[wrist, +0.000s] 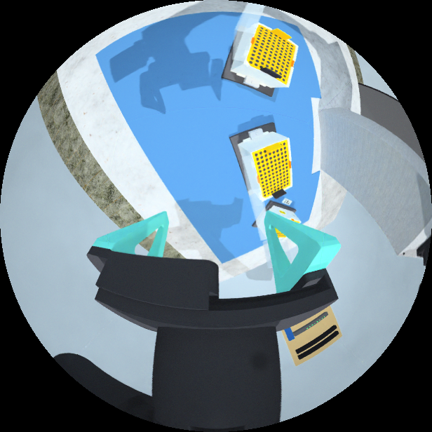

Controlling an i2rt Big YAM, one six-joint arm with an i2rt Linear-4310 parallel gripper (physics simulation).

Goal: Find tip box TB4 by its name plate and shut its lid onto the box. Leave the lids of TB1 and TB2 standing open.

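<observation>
A white tip box with a yellow perforated top (272, 52) stands at the upper right of the wrist view, with a clear lid (250, 17) standing open at its far side. A second such box (272, 167) is at right of centre. A clear panel (257, 207), apparently an open lid, shows at its near left. A third box (288, 214) is partly hidden behind the right finger. A small white plate (287, 201) lies between the second and third boxes; its text is too small to read, so I cannot tell which box is TB4. My gripper (216, 216) is open and empty, apart from all boxes.
The boxes stand on a blue mat (175, 135) on a white marble-like table (92, 115). A large grey curved body (370, 160) is at the right. A tan board (312, 345) with black strips shows at the lower right. Arm shadows fall on the mat.
</observation>
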